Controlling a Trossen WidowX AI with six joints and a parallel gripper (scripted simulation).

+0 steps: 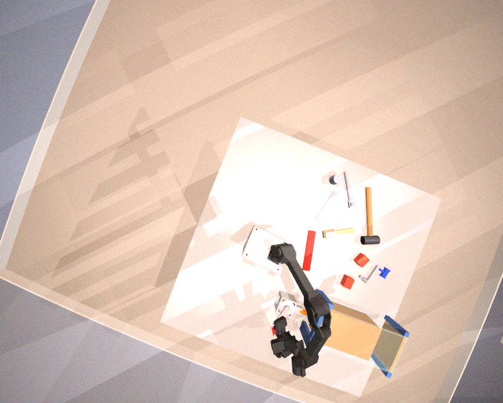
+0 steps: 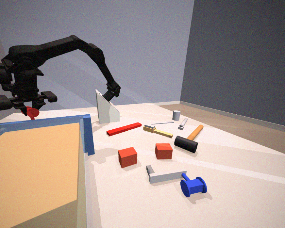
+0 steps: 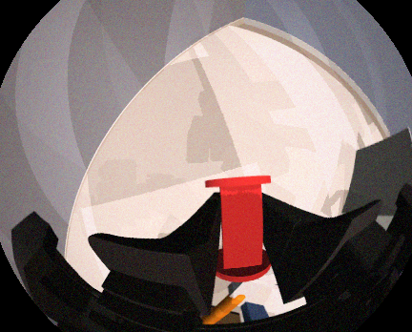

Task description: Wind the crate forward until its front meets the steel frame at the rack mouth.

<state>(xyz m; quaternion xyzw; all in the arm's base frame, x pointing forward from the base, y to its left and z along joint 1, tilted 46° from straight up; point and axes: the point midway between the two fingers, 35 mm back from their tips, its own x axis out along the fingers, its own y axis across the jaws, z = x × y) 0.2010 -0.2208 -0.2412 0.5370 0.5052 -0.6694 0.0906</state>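
Right now my gripper tip is 50 mm to the right of the winch handle, 30 mm above it and 20 mm short of it. From my gripper tip the other things lie so: red knob (10 mm to the left, 10 mm ahead); winch (100 mm to the left, 100 mm below, 10 mm ahead); blue steel frame (180 mm ahead, 130 mm to the left, 30 mm below).
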